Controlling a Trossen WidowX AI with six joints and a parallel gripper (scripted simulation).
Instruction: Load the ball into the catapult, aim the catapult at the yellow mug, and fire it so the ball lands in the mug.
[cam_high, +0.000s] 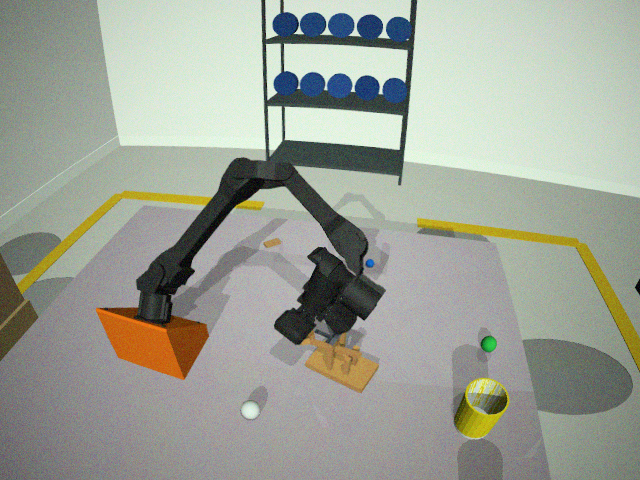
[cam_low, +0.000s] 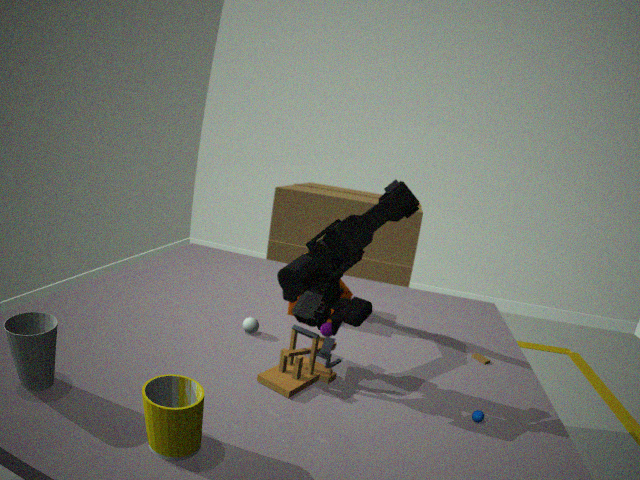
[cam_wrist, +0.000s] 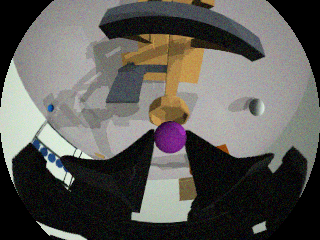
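Now: the purple ball 1 cm above my gripper tip. Round my gripper tip: wooden catapult 6 cm ahead, 3 cm below, 1 cm to the right; white ball 19 cm to the right, 9 cm behind, 6 cm below; small blue ball 32 cm to the left, 16 cm ahead, 7 cm below.
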